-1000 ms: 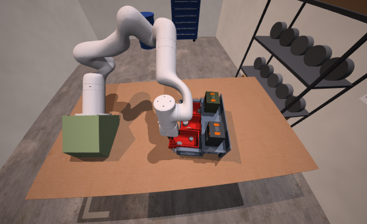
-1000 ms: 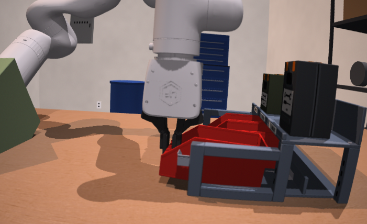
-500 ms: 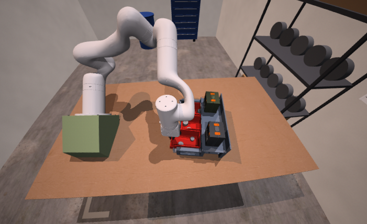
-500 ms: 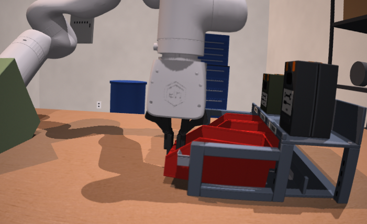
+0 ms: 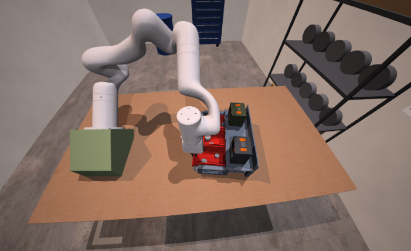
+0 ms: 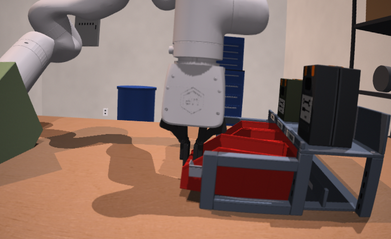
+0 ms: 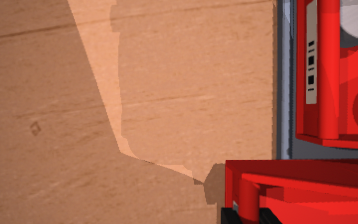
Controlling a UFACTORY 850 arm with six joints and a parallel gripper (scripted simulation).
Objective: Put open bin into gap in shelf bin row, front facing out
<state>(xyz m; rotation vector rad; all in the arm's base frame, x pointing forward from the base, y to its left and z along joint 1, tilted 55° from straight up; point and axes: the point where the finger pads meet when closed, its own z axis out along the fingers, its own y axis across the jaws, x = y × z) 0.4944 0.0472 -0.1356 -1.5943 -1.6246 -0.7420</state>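
The grey disc lies 5 cm ahead of my hand, 4 cm to the right of it and 3 cm below it. Round my hand: grey shelf: 16 cm ahead, 9 cm to the left, 1 cm above.
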